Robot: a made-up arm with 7 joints. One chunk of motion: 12 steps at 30 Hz.
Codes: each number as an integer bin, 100 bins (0 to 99) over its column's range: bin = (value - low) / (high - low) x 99, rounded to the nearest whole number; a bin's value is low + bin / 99 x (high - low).
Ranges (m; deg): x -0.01..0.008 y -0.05..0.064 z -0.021..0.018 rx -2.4..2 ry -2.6..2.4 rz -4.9..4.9
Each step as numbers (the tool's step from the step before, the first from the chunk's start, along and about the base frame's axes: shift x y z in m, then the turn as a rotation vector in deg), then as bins.
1 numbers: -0.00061 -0.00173 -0.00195 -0.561 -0.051 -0.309
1 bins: 52 42 48 41 50 46
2 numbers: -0.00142 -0.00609 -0.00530 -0.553 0.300 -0.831
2 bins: 47 38 40 42 57 41
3 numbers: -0.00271 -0.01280 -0.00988 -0.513 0.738 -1.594
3 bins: 40 32 28 42 66 33
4 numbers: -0.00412 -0.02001 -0.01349 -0.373 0.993 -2.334
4 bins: 32 26 19 46 71 26
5 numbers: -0.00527 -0.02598 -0.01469 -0.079 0.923 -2.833
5 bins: 26 21 16 52 70 21
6 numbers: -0.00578 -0.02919 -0.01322 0.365 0.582 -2.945
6 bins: 23 18 20 62 63 20
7 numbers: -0.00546 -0.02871 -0.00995 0.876 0.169 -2.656
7 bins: 25 18 28 74 55 23
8 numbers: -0.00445 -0.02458 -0.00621 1.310 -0.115 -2.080
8 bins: 31 22 38 83 49 28
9 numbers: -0.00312 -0.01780 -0.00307 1.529 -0.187 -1.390
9 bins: 38 28 46 88 48 35
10 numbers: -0.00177 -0.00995 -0.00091 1.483 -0.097 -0.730
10 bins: 45 35 51 87 50 42
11 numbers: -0.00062 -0.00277 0.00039 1.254 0.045 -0.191
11 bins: 52 41 54 82 52 48
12 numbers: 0.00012 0.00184 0.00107 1.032 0.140 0.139
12 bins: 56 45 56 77 54 51
